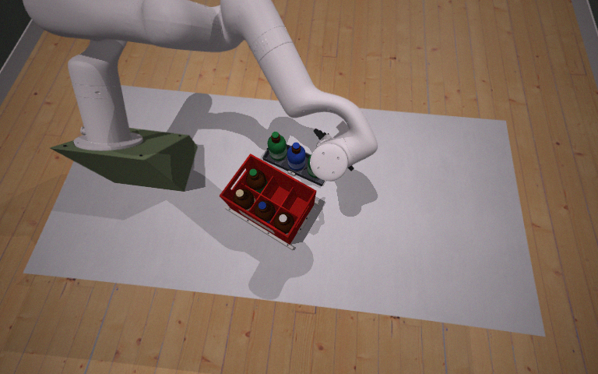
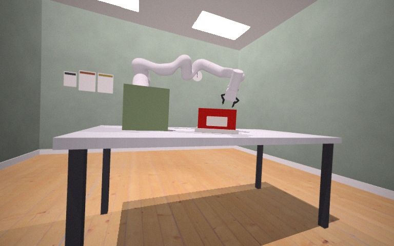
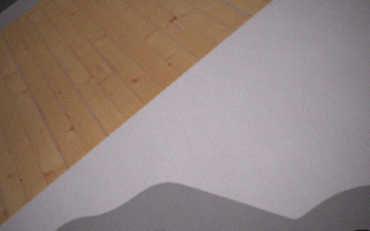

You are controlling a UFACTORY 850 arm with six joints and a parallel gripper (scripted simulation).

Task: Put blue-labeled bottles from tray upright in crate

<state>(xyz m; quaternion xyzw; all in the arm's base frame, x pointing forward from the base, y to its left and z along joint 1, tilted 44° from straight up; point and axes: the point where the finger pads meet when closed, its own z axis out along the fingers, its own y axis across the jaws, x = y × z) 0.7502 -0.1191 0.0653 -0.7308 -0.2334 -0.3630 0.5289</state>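
Right now my hand is 130 mm past the blue-labeled bottle, 50 mm to the right of it and 160 mm above it. From my hand the other things lie so: red crate (220 mm behind, 140 mm to the right, 160 mm below); then green bottle (210 mm behind, 100 mm to the left, 160 mm below); then dark tray (130 mm behind, 60 mm to the left, 230 mm below).
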